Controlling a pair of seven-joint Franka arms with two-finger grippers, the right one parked.
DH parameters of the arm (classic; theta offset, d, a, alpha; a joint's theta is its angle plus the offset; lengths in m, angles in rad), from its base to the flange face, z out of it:
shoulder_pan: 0 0.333 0 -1.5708
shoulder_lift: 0 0 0 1.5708
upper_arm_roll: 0 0.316 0.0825 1.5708
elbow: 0 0 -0.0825 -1.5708
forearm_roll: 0 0.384 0 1.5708
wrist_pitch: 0 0 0.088 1.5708
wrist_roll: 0 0.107 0 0
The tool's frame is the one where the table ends.
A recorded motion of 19 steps. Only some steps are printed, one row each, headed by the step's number.
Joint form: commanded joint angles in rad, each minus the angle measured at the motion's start. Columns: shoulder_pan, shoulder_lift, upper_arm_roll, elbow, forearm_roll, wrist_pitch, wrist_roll.
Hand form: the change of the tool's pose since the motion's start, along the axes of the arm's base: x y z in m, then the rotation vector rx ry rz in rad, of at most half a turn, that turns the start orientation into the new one. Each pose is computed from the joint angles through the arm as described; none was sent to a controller.
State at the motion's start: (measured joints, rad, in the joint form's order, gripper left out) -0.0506 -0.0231 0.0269 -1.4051 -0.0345 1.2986 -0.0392
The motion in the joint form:
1: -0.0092 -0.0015 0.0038 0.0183 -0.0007 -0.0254 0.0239
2: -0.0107 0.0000 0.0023 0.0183 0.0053 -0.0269 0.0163
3: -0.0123 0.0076 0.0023 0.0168 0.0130 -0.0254 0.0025
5: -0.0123 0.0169 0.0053 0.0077 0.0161 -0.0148 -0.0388
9: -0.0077 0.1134 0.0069 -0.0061 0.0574 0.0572 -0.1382
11: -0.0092 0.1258 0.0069 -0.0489 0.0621 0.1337 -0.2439
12: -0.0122 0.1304 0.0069 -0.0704 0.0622 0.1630 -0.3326
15: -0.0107 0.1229 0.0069 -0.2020 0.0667 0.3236 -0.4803
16: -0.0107 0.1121 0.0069 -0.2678 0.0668 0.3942 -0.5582
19: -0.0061 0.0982 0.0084 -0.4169 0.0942 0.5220 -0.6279
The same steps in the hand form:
1: -0.0043 -0.0027 0.0068 -0.0026 0.0048 -0.0302
2: -0.0040 -0.0036 0.0059 0.0041 0.0080 -0.0244
3: -0.0010 -0.0036 0.0014 0.0133 0.0157 -0.0107
5: 0.0039 -0.0019 -0.0066 0.0207 0.0244 0.0342
9: 0.0440 0.0045 -0.0594 0.0777 0.0608 0.1442
11: 0.0558 0.0037 -0.0803 0.0916 0.0387 0.2470
12: 0.0597 0.0018 -0.0906 0.1002 0.0351 0.3316
15: 0.0683 0.0028 -0.1352 0.1087 -0.0022 0.4770
16: 0.0678 0.0027 -0.1543 0.1094 -0.0173 0.5532
19: 0.0603 0.0085 -0.2063 0.1403 -0.0188 0.6158

